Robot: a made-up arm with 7 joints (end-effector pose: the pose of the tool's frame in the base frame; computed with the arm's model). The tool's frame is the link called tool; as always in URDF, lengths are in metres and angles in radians. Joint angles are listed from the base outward.
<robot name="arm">
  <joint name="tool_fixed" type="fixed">
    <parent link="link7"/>
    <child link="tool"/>
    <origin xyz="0 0 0" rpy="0 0 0"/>
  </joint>
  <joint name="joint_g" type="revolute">
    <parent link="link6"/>
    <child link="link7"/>
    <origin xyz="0.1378 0 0" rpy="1.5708 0 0"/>
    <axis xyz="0 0 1"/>
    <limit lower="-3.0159" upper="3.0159"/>
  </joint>
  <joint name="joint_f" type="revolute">
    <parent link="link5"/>
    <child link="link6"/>
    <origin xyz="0 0 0" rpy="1.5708 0 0"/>
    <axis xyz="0 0 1"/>
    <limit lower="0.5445" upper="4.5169"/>
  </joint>
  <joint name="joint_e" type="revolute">
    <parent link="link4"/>
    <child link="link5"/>
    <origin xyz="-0.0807 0.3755 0" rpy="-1.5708 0 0"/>
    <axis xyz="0 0 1"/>
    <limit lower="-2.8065" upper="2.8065"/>
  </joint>
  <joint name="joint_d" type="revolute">
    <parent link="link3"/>
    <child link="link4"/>
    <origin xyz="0.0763 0 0" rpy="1.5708 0 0"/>
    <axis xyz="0 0 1"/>
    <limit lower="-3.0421" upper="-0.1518"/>
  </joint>
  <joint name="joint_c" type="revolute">
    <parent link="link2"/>
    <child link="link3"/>
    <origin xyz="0 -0.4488 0" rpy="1.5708 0 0"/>
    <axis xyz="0 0 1"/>
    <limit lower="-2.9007" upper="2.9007"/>
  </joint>
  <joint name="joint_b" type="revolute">
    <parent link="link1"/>
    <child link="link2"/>
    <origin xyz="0 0 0" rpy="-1.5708 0 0"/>
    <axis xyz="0 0 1"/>
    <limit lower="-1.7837" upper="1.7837"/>
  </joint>
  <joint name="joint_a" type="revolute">
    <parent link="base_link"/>
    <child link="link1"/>
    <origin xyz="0 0 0.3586" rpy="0 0 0"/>
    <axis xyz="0 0 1"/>
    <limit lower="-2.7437" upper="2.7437"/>
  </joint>
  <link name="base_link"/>
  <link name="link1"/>
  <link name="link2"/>
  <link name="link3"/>
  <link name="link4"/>
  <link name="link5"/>
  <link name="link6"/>
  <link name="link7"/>
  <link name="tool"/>
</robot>
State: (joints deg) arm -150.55 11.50 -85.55 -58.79 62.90 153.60 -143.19
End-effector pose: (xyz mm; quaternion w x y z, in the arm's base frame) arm -259.1 297.3 1150.9 0.3271 0.3713 -0.5154 -0.6996
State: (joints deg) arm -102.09 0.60 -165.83 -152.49 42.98 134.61 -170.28
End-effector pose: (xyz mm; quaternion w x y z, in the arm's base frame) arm 50.1 430.5 461.9 0.2572 0.3848 -0.8860 -0.0292
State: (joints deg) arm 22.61 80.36 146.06 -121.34 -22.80 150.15 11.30
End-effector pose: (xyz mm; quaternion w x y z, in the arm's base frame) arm 167.1 363.6 901.7 0.7456 -0.1789 -0.6215 0.1607
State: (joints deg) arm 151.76 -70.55 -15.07 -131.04 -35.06 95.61 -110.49
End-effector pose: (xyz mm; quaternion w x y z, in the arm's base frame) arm 62.7 112.2 897.3 0.0867 -0.5117 0.7945 0.3154
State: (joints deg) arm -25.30 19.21 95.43 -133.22 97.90 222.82 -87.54
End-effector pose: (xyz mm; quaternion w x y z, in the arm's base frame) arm 292.6 232.7 623.5 0.0625 -0.8908 -0.2806 -0.3519
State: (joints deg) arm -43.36 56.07 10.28 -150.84 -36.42 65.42 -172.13
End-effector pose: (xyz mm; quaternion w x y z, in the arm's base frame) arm 179.5 -129.5 83.2 0.8967 0.1397 -0.4183 -0.0380
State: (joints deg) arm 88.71 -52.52 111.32 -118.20 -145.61 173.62 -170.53
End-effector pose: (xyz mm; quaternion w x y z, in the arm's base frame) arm -356.7 -312.6 327.8 0.5080 0.0425 -0.8520 -0.1195
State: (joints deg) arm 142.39 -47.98 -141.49 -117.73 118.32 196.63 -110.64
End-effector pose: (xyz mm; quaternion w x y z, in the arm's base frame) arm 468.2 -175.1 289.1 0.1113 -0.9679 0.1977 -0.1083
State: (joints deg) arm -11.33 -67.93 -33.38 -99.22 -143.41 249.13 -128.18
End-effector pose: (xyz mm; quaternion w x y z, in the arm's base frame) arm -333.0 -91.5 795.2 0.6094 -0.4625 0.4521 -0.4586
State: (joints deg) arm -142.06 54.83 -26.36 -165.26 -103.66 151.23 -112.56
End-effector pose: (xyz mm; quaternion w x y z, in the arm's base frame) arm -144.1 -111.0 160.9 0.3625 -0.7536 -0.4527 -0.3094
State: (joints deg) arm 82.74 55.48 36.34 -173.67 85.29 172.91 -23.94
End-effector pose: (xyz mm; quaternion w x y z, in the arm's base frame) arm 10.0 199.1 191.1 0.3298 0.7906 0.3971 -0.3295
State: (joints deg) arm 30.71 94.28 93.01 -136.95 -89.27 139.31 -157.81
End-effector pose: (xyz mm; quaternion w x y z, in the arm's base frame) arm -79.2 473.8 474.1 0.0505 0.8472 -0.2695 -0.4551
